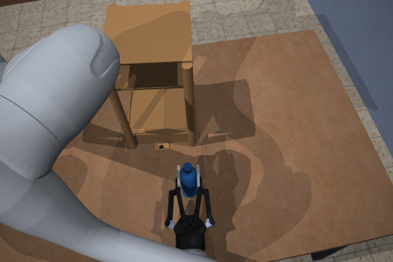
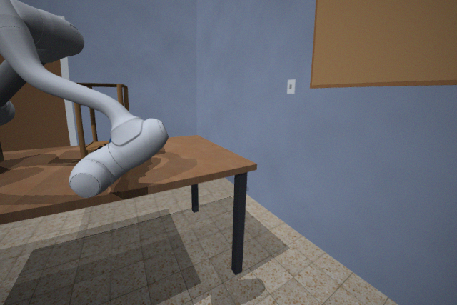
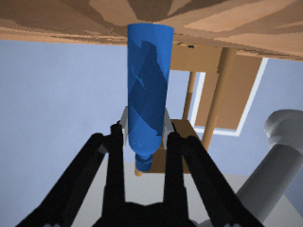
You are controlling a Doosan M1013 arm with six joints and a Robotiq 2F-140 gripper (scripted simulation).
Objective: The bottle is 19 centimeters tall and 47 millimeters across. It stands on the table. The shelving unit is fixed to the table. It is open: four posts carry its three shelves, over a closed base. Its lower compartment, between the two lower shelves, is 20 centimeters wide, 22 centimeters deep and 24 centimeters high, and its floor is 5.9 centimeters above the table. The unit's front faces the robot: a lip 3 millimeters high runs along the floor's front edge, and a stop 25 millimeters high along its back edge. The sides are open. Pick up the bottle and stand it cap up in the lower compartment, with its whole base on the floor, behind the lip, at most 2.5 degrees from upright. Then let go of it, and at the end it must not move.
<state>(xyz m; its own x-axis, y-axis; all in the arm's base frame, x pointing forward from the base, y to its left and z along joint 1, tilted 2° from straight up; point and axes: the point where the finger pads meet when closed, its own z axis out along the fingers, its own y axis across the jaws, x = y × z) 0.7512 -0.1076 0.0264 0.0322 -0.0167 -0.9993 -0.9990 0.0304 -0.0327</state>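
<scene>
Now: hand 10 mm below the blue bottle. The rest, counted from my hand: wooden shelving unit (280 mm to the left, 90 mm above, 80 mm behind).
</scene>
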